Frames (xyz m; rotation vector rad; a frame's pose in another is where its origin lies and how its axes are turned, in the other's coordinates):
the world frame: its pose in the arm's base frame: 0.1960 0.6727 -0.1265 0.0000 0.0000 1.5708
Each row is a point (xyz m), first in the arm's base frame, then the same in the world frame.
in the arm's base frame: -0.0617 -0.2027 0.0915
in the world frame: -0.8754 0.2577 0.2180
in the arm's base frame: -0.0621 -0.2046 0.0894
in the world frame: -0.8773 0.2581 0.2159
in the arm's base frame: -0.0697 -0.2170 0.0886
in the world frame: -0.8897 0.2657 0.2151
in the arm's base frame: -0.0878 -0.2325 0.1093
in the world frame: -0.9052 0.2838 0.2358
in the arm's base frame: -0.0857 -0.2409 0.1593
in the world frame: -0.9136 0.2817 0.2858
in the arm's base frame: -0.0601 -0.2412 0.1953
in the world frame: -0.9139 0.2561 0.3218
